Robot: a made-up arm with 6 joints. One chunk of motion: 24 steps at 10 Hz.
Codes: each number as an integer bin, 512 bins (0 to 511) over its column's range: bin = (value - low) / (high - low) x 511, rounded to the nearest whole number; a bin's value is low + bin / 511 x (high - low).
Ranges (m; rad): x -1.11..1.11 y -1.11..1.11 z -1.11..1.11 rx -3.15..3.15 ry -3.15..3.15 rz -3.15..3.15
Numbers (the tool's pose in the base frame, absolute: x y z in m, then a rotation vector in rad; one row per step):
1: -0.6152 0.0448 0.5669 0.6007 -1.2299 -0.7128
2: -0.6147 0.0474 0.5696 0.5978 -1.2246 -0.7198
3: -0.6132 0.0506 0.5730 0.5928 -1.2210 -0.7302
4: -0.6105 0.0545 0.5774 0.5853 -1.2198 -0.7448
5: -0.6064 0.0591 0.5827 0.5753 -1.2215 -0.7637
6: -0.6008 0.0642 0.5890 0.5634 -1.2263 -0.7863
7: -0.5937 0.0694 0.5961 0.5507 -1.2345 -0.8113
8: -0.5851 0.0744 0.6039 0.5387 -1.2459 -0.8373
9: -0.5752 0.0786 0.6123 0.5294 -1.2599 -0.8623
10: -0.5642 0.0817 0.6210 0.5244 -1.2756 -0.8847
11: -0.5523 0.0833 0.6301 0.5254 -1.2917 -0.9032
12: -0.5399 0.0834 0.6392 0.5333 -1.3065 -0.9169
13: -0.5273 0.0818 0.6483 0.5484 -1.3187 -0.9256
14: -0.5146 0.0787 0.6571 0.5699 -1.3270 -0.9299
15: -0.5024 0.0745 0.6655 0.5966 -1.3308 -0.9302
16: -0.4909 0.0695 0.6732 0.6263 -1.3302 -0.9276
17: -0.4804 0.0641 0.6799 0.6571 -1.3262 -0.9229
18: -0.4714 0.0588 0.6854 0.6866 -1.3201 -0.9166
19: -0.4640 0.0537 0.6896 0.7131 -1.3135 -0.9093
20: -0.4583 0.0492 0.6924 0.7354 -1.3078 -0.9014
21: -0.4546 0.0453 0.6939 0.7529 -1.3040 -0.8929
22: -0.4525 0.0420 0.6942 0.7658 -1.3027 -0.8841
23: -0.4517 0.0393 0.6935 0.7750 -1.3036 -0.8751
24: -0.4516 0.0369 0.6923 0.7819 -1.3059 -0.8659
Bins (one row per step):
1: 114 266 386 304 156 198
2: 114 266 387 304 156 197
3: 114 267 387 304 156 196
4: 115 268 388 303 157 195
5: 116 269 390 302 156 194
6: 117 270 391 301 156 192
7: 119 271 393 300 155 190
8: 121 273 395 299 154 188
9: 123 274 396 298 153 186
10: 126 274 398 298 152 184
11: 128 275 401 298 151 182
12: 131 275 403 299 150 181
13: 134 274 405 300 149 180
14: 137 274 407 302 148 180
15: 140 273 409 304 148 180
16: 143 271 410 306 148 180
17: 145 270 412 309 148 181
18: 147 269 413 311 148 181
19: 149 268 414 313 149 182
20: 150 267 415 315 149 182
21: 151 266 415 317 150 183
22: 151 265 415 318 150 184
23: 152 265 415 318 150 185
24: 152 264 415 319 150 185

